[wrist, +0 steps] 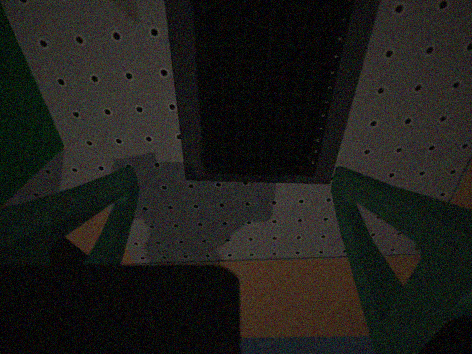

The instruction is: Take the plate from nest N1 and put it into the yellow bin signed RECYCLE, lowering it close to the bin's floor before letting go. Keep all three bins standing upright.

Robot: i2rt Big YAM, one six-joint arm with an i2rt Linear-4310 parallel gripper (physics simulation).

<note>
In view: the gripper (235, 178) and a black plate (266, 82).
</note>
